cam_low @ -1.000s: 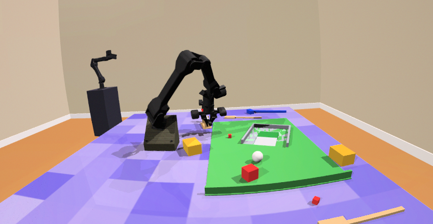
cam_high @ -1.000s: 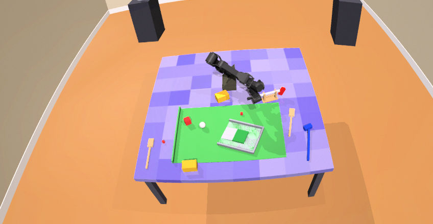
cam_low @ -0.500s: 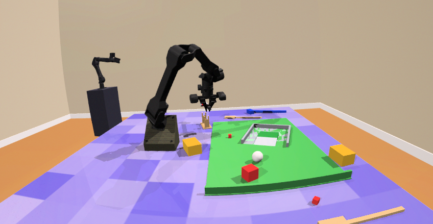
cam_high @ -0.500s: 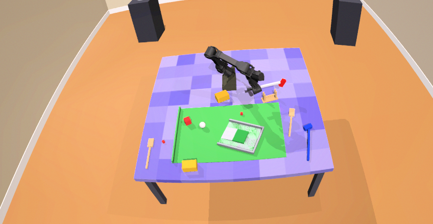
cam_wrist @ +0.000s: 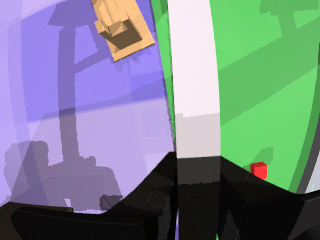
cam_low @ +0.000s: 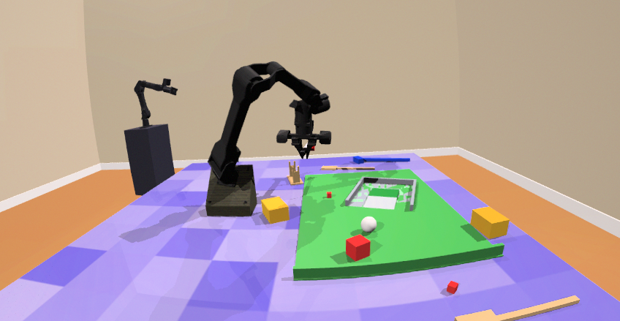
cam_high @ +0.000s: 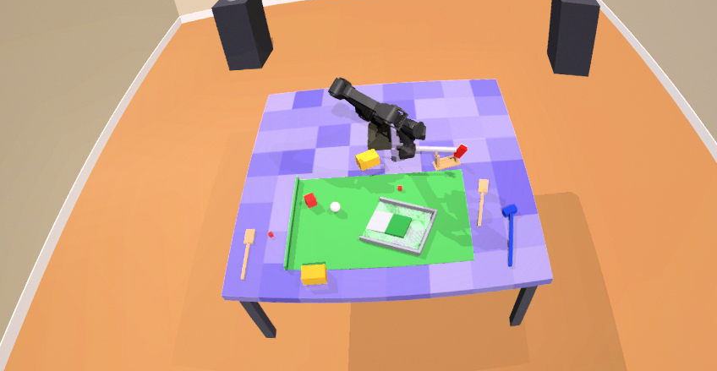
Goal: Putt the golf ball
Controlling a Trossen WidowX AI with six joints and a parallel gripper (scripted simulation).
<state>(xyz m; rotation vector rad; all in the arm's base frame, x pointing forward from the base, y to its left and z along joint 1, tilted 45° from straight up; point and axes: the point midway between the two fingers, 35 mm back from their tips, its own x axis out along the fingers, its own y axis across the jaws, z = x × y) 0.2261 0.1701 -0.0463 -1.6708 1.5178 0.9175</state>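
Right now the red putter is 80 mm to the left of my gripper tip and 20 mm above it. The rest, counted from my gripper tip: wooden stand (140 mm to the left, 100 mm below, 80 mm behind); then white golf ball (310 mm to the right, 220 mm ahead, 110 mm below); then green mat (250 mm ahead, 130 mm below, 120 mm to the right).
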